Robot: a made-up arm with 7 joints.
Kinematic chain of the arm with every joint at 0, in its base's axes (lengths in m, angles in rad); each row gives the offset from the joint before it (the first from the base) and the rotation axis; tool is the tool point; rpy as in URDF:
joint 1: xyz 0 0 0.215 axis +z
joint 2: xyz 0 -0.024 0.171 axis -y
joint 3: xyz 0 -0.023 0.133 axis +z
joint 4: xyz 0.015 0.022 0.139 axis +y
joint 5: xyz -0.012 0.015 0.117 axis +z
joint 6: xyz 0 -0.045 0.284 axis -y
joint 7: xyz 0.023 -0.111 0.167 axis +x
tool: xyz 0 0 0 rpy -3.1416 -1.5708 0
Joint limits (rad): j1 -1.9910..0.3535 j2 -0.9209..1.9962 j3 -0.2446..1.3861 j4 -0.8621..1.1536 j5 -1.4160..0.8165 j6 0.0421..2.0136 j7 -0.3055..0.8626
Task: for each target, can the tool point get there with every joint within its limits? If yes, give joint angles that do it. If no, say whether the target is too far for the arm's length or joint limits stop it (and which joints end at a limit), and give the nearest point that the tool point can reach.
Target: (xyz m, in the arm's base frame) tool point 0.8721 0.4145 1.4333
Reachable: no: too far | nearest point 0.5371 0.2297 1.0214 | short by 0.562 m
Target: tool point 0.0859 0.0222 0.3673
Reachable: no: joint limits stop it (at a limit: joint 1, joint 3, joint 4, joint 6) | nearest point 0.3233 0.3624 0.2295 | short by 0.437 m
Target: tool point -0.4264 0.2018 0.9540
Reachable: yes | joints -1.2799 0.4040 1.1324 -0.2595 -0.2775 1.4527 0.0585
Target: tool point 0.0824 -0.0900 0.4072
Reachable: no: joint limits stop it (at a limit: joint 3, joint 4, joint 5, joint 6) | nearest point 0.3629 -0.3964 0.4794 | short by 0.422 m
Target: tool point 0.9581 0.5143 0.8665
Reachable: no: too far | nearest point 0.6913 0.3428 0.7483 | short by 0.338 m
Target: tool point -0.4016 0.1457 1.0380
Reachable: yes | joints -0.4381 1.0145 0.5434 0.6479 0.5254 1.0101 -0.1593
